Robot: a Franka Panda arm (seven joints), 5 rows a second.
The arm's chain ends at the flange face. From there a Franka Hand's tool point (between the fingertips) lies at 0.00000 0.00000 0.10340 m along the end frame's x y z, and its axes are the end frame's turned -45 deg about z.
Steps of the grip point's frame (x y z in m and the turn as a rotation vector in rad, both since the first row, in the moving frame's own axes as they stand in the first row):
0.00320 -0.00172 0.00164 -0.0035 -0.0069 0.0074
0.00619 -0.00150 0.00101 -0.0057 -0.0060 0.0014
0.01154 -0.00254 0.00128 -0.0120 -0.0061 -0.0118
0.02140 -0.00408 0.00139 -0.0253 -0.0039 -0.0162
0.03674 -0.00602 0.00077 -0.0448 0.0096 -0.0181
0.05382 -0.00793 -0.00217 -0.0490 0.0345 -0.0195
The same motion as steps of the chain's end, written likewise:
0.00130 -0.00424 0.00164 -0.0074 -0.0024 0.0074
0.00334 -0.00629 0.00101 -0.0083 -0.0002 0.0014
0.00592 -0.01128 0.00129 -0.0128 0.0042 -0.0118
0.01067 -0.02014 0.00142 -0.0206 0.0151 -0.0162
0.01772 -0.03277 0.00088 -0.0249 0.0385 -0.0181
0.02634 -0.04466 -0.00198 -0.0103 0.0590 -0.0195

